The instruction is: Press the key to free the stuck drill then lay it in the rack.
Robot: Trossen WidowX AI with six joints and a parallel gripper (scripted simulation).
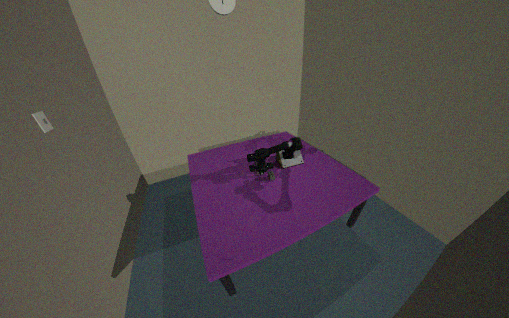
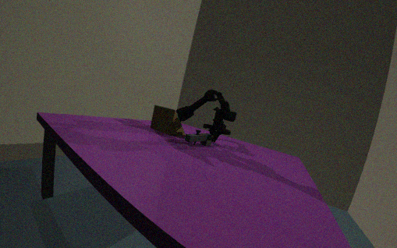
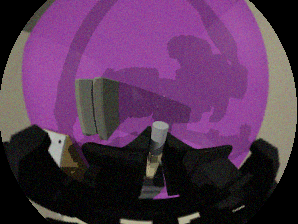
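My gripper tip is now 4 cm to the left of the drill and 3 cm below it. From my gripper tip the other things lie so: grey fixture block (14 cm to the right, 2 cm above, 1 cm behind).
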